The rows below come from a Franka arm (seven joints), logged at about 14 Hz.
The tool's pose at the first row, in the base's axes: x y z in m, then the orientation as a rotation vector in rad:
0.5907 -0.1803 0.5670 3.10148 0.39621 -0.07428
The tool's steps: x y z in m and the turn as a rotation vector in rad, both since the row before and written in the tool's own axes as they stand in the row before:
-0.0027 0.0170 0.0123 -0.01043 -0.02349 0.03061
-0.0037 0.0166 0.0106 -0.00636 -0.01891 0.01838
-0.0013 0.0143 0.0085 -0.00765 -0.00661 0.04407
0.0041 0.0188 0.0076 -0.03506 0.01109 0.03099
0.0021 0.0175 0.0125 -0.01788 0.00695 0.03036
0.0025 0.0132 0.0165 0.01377 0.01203 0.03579
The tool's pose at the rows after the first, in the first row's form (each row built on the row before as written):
0.5918 -0.1977 0.5550 3.09222 0.34726 -0.10781
0.5912 -0.2151 0.5450 3.08519 0.31784 -0.13515
0.5922 -0.2297 0.5371 3.08093 0.24931 -0.14237
0.5986 -0.2480 0.5299 3.04986 0.20218 -0.11844
0.6021 -0.2661 0.5187 3.03452 0.15647 -0.10351
0.6049 -0.2806 0.5034 3.05059 0.10276 -0.08389

